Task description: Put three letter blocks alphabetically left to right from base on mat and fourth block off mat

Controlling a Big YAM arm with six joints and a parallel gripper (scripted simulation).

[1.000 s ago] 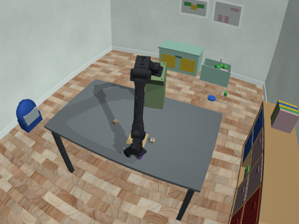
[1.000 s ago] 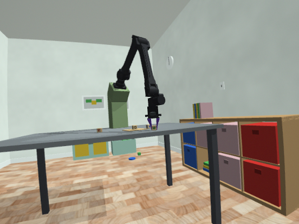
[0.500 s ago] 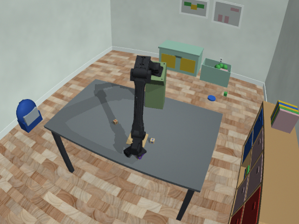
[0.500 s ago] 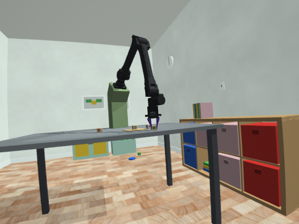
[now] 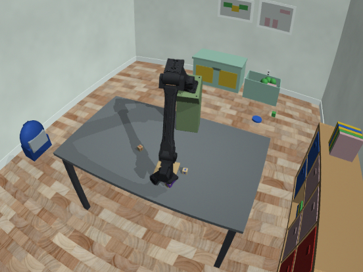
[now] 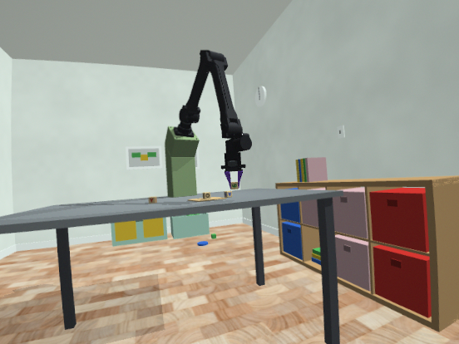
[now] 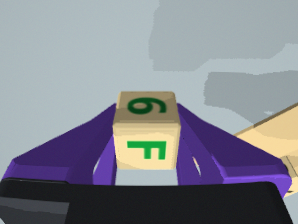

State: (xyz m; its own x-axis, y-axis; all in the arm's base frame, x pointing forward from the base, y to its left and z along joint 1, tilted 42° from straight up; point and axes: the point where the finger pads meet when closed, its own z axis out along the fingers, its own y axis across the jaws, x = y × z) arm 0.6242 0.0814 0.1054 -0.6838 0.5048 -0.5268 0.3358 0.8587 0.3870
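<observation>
My hand is 160 mm past the wooden block, 80 mm to the left of it and 40 mm above it. The rest, counted from my hand: mat: 160 mm behind, 80 mm to the right, 50 mm below.
</observation>
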